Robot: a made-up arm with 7 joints.
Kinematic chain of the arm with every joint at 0, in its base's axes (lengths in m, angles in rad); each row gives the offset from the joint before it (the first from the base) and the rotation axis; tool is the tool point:
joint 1: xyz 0 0.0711 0 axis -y
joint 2: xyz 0 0.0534 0 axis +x
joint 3: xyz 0 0 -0.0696 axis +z
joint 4: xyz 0 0 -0.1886 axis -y
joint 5: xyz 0 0 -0.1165 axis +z
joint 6: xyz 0 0 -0.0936 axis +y
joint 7: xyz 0 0 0 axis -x
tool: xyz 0 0 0
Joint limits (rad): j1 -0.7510..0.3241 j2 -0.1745..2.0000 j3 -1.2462..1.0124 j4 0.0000..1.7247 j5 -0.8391..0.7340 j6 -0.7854..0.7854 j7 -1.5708..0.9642
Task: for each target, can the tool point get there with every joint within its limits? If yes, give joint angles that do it. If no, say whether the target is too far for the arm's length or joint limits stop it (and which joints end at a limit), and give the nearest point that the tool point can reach.
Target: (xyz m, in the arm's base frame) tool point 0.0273 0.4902 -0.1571
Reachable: yes | joints -0.5562 1.6717 -0.9709 1.1086 0.4363 -0.6446 0.1110
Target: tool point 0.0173 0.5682 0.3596
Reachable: no: too far | nearest point 0.0127 0.4942 0.2648 | short by 0.120 m
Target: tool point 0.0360 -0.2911 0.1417
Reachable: no: joint limits stop it (at a limit: joint 1, joint 2, joint 3, joint 4) | nearest point 0.1228 -0.1085 -0.1575 | short by 0.361 m
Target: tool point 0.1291 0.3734 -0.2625
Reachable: yes | joints -0.2357 1.0297 -0.3335 1.2256 -0.4816 -0.5345 -0.6445
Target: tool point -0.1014 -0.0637 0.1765
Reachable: no: joint limits stop it (at a limit: joint 1, joint 2, joint 3, joint 4) | nearest point 0.0233 0.2567 0.2760 | short by 0.358 m
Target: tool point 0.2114 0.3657 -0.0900
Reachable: yes | joints 0.0856 0.9436 0.2614 1.5694 0.0383 -0.3099 0.1800
